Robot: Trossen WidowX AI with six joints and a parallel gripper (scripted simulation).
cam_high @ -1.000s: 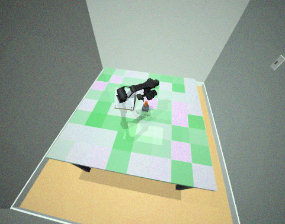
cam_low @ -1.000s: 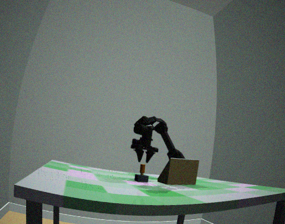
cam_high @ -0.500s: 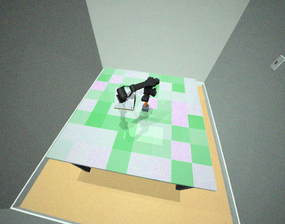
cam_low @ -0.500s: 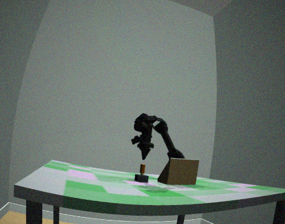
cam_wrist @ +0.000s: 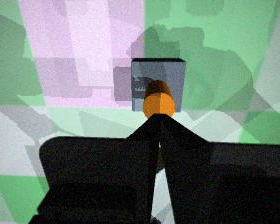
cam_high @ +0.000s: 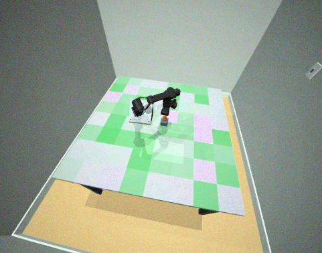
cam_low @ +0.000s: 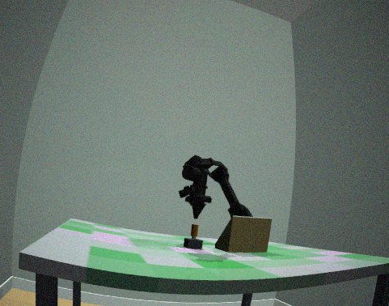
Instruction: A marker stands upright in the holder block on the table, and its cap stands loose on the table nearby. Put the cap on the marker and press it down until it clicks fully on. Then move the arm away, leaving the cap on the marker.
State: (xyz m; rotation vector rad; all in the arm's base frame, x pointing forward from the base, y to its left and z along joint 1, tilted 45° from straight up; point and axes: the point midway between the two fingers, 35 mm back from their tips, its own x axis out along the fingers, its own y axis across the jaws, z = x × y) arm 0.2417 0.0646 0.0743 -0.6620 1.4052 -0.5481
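My gripper tip is now 50 mm above the orange cap. Round my gripper tip: holder block: 110 mm below.
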